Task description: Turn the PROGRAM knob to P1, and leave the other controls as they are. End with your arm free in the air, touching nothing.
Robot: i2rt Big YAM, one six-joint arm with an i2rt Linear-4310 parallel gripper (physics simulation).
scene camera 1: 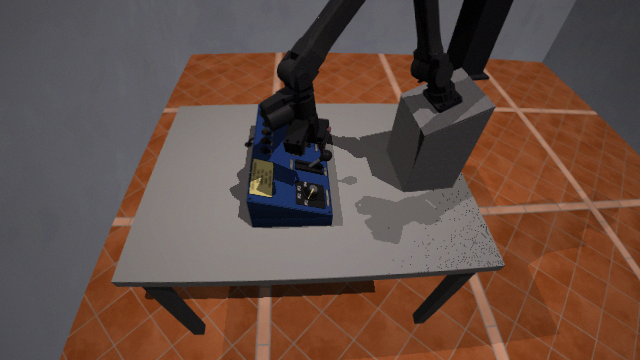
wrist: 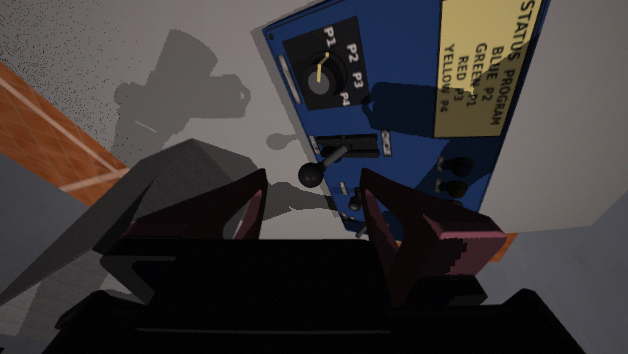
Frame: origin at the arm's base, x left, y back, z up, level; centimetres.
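Seen in the pictures: gripper, between the fingertips: (scene camera 1: 311, 150) (wrist: 313, 176); arm's base, origin of its link: (scene camera 1: 442, 97).
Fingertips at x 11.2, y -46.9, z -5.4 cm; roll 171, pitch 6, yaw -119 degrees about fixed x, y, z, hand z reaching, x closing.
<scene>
Offsets run from my fingertips to a thing's top centre. "pt": to the spot under its first point.
The PROGRAM knob {dx +0.5, dy +0.3, dz -15.5 cm} (scene camera 1: 312, 192) (wrist: 321, 80) sits on a dark plate marked P1 to P4 at one end of the blue control box {pt dx +6.1, dy -7.9, dz -20.5 cm} (scene camera 1: 290, 214) (wrist: 400, 30). In the wrist view its yellow pointer line {pt dx +2.1, dy -0.6, dz -15.9 cm} (wrist: 322, 66) runs toward the P1 label {pt dx +3.9, dy -2.3, dz -18.6 cm} (wrist: 329, 37). My gripper (wrist: 313, 176) is open with nothing between its fingers. It is in the air above the box, away from the knob, over the lever side. In scene camera 1 the arm hides the fingertips and part of the box.
A lever with a black ball {dx -10.4, dy +7.8, dz -11.2 cm} (scene camera 1: 326, 155) (wrist: 310, 175) stands beside the knob plate and shows between my fingers in the wrist view. A yellow status card {dx -5.8, dy -14.9, dz -13.0 cm} (scene camera 1: 261, 178) (wrist: 470, 100), black round controls {pt dx -21.8, dy -11.3, dz -13.3 cm} (scene camera 1: 266, 141) (wrist: 457, 166) and a small switch {pt dx -22.0, dy +4.7, dz -15.6 cm} (wrist: 355, 201) are on the box. A grey pedestal (scene camera 1: 440, 150) bears the arm's base.
</scene>
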